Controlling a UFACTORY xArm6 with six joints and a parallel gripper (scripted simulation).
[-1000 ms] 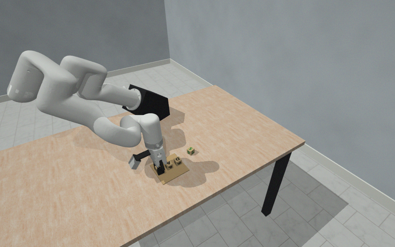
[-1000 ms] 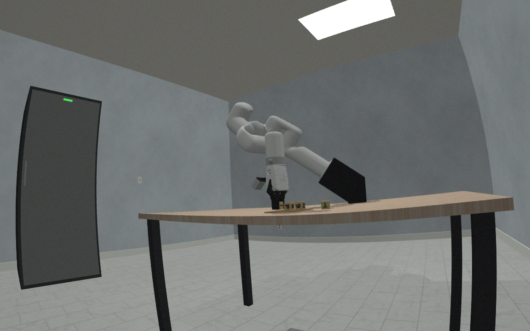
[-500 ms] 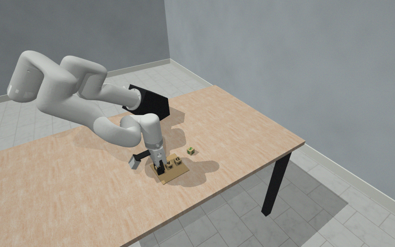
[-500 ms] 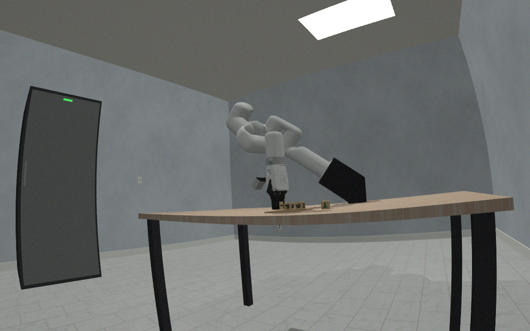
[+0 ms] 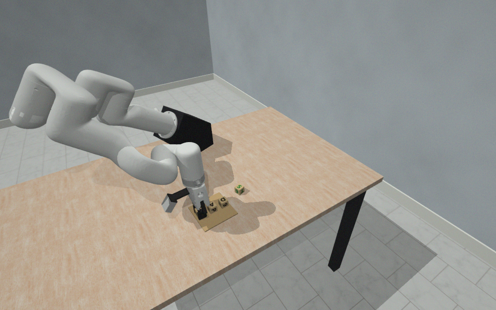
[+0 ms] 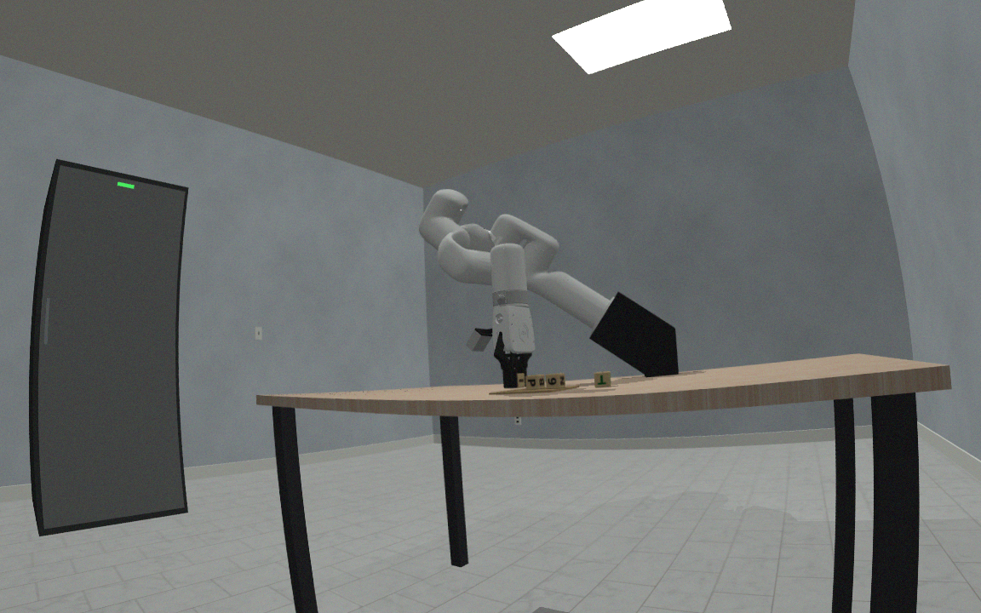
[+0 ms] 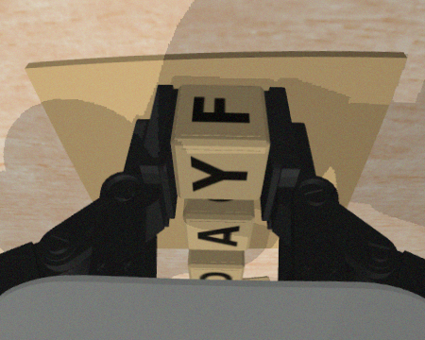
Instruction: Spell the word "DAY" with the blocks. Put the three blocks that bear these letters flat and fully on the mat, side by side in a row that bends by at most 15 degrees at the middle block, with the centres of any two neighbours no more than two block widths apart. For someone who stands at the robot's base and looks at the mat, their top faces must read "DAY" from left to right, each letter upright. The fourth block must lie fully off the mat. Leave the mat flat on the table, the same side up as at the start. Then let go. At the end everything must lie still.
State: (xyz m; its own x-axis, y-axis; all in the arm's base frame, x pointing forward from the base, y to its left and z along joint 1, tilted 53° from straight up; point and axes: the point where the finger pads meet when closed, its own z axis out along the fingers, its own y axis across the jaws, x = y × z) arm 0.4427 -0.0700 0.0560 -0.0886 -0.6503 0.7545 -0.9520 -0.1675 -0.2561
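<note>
Now: the mat 5 cm to the left of my hand and 3 cm below it. The rest, counted from my hand: D block (1 cm ahead, 10 cm to the left, 1 cm below).
</note>
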